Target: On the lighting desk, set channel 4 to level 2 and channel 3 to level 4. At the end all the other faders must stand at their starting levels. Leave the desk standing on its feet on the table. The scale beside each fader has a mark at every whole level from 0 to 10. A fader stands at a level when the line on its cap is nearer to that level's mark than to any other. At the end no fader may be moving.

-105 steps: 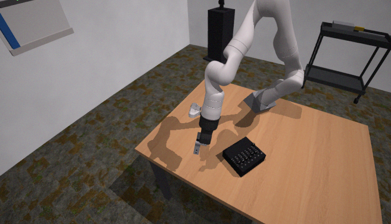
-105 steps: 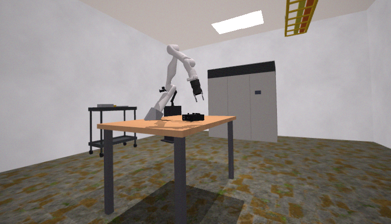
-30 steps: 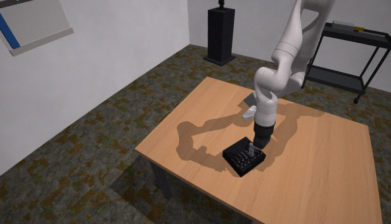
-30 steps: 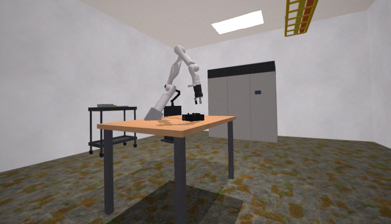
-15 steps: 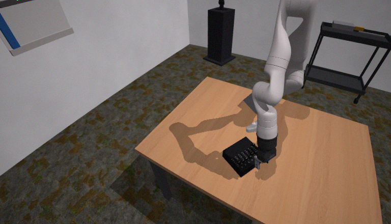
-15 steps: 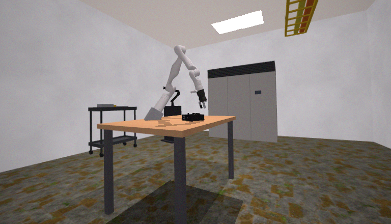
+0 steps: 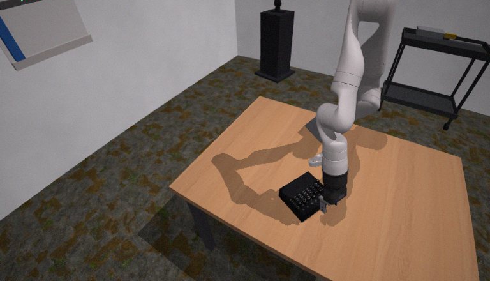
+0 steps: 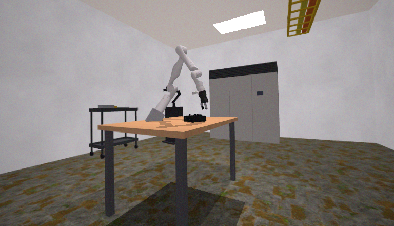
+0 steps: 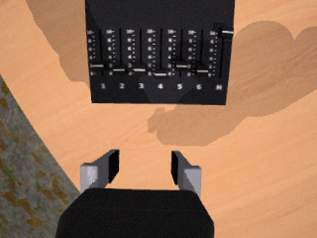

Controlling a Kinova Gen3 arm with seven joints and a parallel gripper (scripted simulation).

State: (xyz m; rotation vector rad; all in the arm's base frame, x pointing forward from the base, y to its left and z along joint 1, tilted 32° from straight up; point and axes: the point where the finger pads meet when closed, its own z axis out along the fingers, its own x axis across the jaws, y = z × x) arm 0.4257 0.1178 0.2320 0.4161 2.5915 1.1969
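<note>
Right now my hand is 1 cm past the channel 3 fader, 8 cm to the left of it and 6 cm above it. From my hand the other things lie so: channel 4 fader 3 cm behind, 7 cm to the right, 6 cm below.
</note>
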